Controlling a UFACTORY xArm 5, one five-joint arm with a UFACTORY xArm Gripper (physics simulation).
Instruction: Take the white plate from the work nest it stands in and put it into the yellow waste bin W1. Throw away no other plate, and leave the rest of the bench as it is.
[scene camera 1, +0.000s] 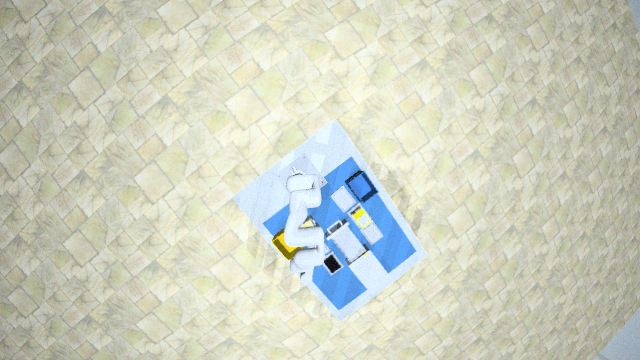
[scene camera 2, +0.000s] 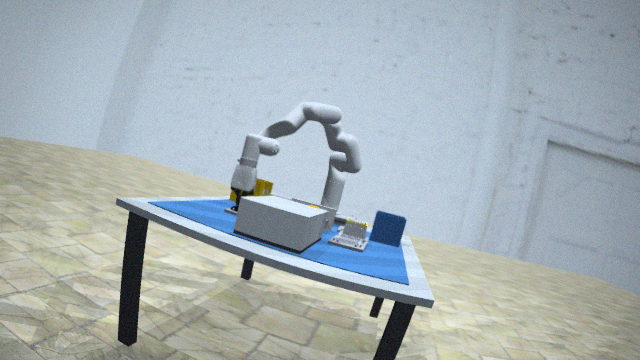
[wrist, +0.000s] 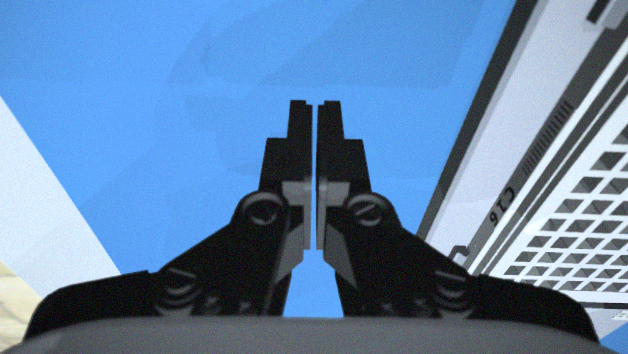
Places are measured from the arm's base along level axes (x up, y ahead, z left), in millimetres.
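Pixels of known places: gripper, fingertip midpoint: (wrist: 314, 136).
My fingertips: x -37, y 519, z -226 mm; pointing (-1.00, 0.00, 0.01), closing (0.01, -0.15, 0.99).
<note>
Ahead of a thing's pixels: the offset from my fingertips to its top centre. "spot": to the spot under its first point.
A white plate @(spot: dx +26, dy +2, dz +91 mm) (wrist: 587, 225) with square wells shows in part at the right of the wrist view, in a pale nest @(spot: dx +13, dy -6, dz +53 mm) (wrist: 477, 165) with a dark lower edge and the mark C16. I cannot tell for sure which item it is in the scene views. The yellow waste bin @(dx +120, dy -170, dz -46 mm) (scene camera 1: 286, 244) (scene camera 2: 261, 186) stands at the table's left edge in scene camera 1, partly covered by the arm, and behind the gripper in scene camera 2. My gripper (wrist: 314, 136) is shut and empty, pointing down over blue mat beside the nest, between it and the table edge.
A large grey box (scene camera 1: 349, 240) (scene camera 2: 280, 217) stands near the gripper. A yellow-topped item @(dx +77, dy -69, dz +489 mm) (scene camera 1: 359, 214) (scene camera 2: 356, 227) and a dark-blue bin @(dx +120, dy -273, dz +585 mm) (scene camera 1: 361, 186) (scene camera 2: 388, 229) stand farther across. A dark-topped item @(dx +27, dy +160, dz +137 mm) (scene camera 1: 332, 263) with a light rim sits beside the arm's end.
</note>
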